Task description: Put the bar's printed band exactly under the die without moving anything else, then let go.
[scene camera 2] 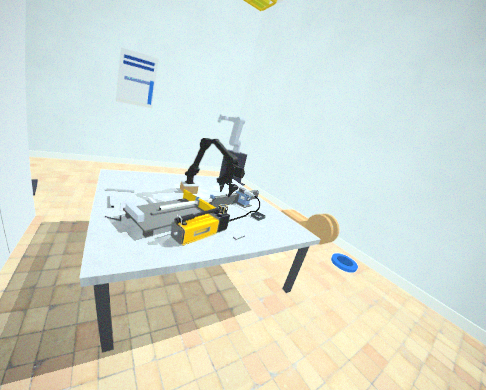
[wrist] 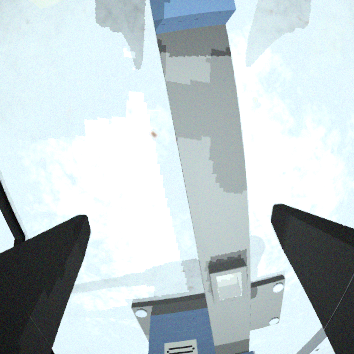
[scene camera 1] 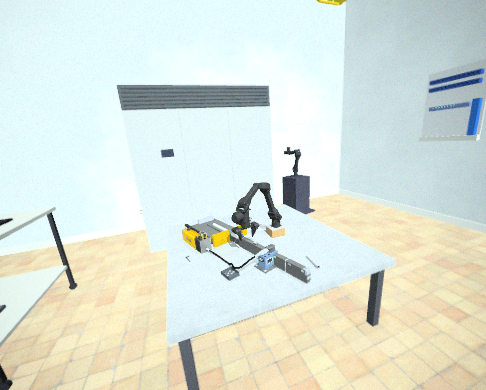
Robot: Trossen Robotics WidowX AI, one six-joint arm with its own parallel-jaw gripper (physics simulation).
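Seen in the pictures: gripper, fingertip midpoint: (scene camera 2: 224,194) (wrist: 180,219) (scene camera 1: 246,239); arm's base, link origin: (scene camera 2: 189,182) (scene camera 1: 276,225).
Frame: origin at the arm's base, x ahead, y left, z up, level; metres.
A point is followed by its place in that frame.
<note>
A pale bar (scene camera 1: 220,228) @(x 0.376, y -0.270, z -0.005 m) (scene camera 2: 172,205) @(x 0.377, y -0.320, z 0.002 m) runs along the yellow machine's grey bed. Its printed band cannot be made out. A long grey rail (scene camera 1: 295,268) @(x 0.276, y 0.496, z -0.010 m) (wrist: 220,150) @(x 0.314, y 0.065, z 0.007 m) extends from the machine past a blue housing (scene camera 1: 266,260) @(x 0.360, y 0.346, z -0.003 m) (scene camera 2: 244,199) @(x 0.365, y 0.283, z -0.014 m) (wrist: 180,327) @(x 0.341, y 0.281, z -0.037 m). A blue piece (wrist: 194,14) @(x 0.328, y 0.004, z 0.023 m) sits on the rail at the top of the wrist view. A small block with a pale square top (wrist: 229,286) @(x 0.303, y 0.166, z 0.005 m) stands on the rail near the housing. I cannot tell where the die is. My gripper (scene camera 1: 247,235) @(x 0.337, y 0.092, z 0.028 m) (scene camera 2: 226,192) @(x 0.337, y 0.092, z 0.028 m) (wrist: 180,219) @(x 0.337, y 0.092, z 0.028 m) is open and empty, above the rail, its fingers either side of it.
The yellow machine (scene camera 1: 190,239) @(x 0.640, y -0.244, z -0.011 m) (scene camera 2: 200,230) @(x 0.647, y -0.296, z -0.013 m) has upright yellow guards. A black cable (scene camera 1: 220,258) @(x 0.535, y 0.065, z -0.062 m) (scene camera 2: 245,217) @(x 0.523, y 0.147, z -0.063 m) runs to a small dark box (scene camera 1: 230,273) @(x 0.553, y 0.245, z -0.067 m) (scene camera 2: 258,216) @(x 0.548, y 0.271, z -0.070 m). A thin stick (scene camera 1: 312,261) @(x 0.101, y 0.459, z -0.054 m) lies beyond the rail. A metal base plate (wrist: 267,305) @(x 0.223, y 0.291, z -0.060 m) with bolts lies beneath the housing.
</note>
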